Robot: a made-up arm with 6 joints. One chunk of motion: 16 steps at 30 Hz.
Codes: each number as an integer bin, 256 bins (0 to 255) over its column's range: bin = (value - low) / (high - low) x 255, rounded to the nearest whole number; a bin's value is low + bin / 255 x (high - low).
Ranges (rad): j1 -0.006..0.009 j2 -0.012..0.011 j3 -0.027..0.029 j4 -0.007..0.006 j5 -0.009..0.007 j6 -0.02..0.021
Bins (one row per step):
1: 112 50 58 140 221 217
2: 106 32 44 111 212 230
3: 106 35 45 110 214 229
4: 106 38 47 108 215 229
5: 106 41 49 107 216 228
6: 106 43 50 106 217 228
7: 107 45 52 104 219 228
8: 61 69 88 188 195 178
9: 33 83 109 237 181 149
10: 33 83 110 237 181 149
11: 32 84 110 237 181 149
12: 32 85 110 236 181 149
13: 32 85 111 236 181 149
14: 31 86 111 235 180 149
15: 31 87 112 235 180 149
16: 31 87 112 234 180 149
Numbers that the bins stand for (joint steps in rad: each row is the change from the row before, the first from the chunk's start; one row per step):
1: 0.00059 -0.00749 -0.01426 0.00014 0.00487 0.01489
2: 0.00024 -0.00911 -0.01734 -0.00134 0.00430 0.01698
3: 0.00024 -0.00884 -0.01712 -0.00139 0.00443 0.01682
4: 0.00024 -0.00857 -0.01668 -0.00149 0.00449 0.01682
5: 0.00024 -0.00830 -0.01624 -0.00155 0.00455 0.01666
6: 0.00024 -0.00812 -0.01602 -0.00160 0.00462 0.01666
7: 0.00029 -0.00794 -0.01558 -0.00170 0.00474 0.01666
8: -0.00241 -0.00578 -0.00767 0.00258 0.00324 0.00862
9: -0.00406 -0.00451 -0.00306 0.00508 0.00236 0.00396
10: -0.00406 -0.00451 -0.00284 0.00508 0.00236 0.00396
11: -0.00412 -0.00442 -0.00284 0.00508 0.00236 0.00396
12: -0.00412 -0.00433 -0.00284 0.00503 0.00236 0.00396
13: -0.00412 -0.00433 -0.00262 0.00503 0.00236 0.00396
14: -0.00418 -0.00424 -0.00262 0.00498 0.00229 0.00396
15: -0.00418 -0.00415 -0.00240 0.00498 0.00229 0.00396
16: -0.00418 -0.00415 -0.00240 0.00493 0.00229 0.00396

